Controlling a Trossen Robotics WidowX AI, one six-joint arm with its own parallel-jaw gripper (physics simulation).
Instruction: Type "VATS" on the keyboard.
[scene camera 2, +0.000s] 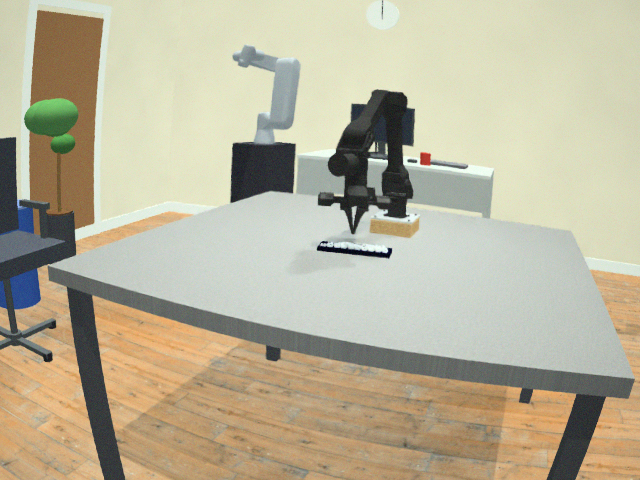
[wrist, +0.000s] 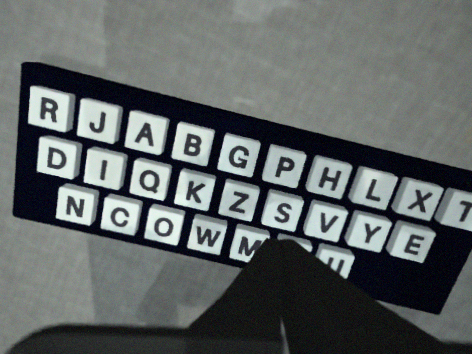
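Seen in the pictures: gripper, between the fingertips: (scene camera 2: 352, 233) (wrist: 277, 252); arm's base, origin of its link: (scene camera 2: 396, 215).
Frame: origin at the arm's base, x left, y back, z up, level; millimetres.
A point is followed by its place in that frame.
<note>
The dark keyboard (scene camera 2: 330, 251) @[x -22, y -351, z -46 mm] (wrist: 400, 295) @[x -56, y -301, z -37 mm] with white letter keys lies on the grey table, running at a slant through the wrist view. Its V key (wrist: 326, 222) @[x -7, y -312, z -32 mm] and S key (wrist: 283, 211) @[x 10, y -306, z -32 mm] are in the middle row, the A key (wrist: 145, 134) @[x 70, y -303, z -32 mm] is in the top row towards the left, and the T key (wrist: 460, 210) @[x -46, y -344, z -32 mm] is at the right edge, partly cut off. My gripper (scene camera 2: 353, 232) @[x 13, y -302, z -2 mm] (wrist: 277, 252) @[x 13, y -302, z -2 mm] is shut and empty, its tips above the keyboard. In the wrist view the fingers hide a bottom-row key between M and U and cover parts of those two.
The grey table (scene camera 2: 439, 299) @[x 345, y -516, z -48 mm] carries the arm's wooden base block (scene camera 2: 393, 226) @[x 20, y -63, z -20 mm] behind the keyboard. Further back stand a white desk (scene camera 2: 336, 178) with a monitor (scene camera 2: 408, 124) and a red object (scene camera 2: 424, 158), and a pale robot arm (scene camera 2: 285, 93) on a dark pedestal (scene camera 2: 263, 173).
</note>
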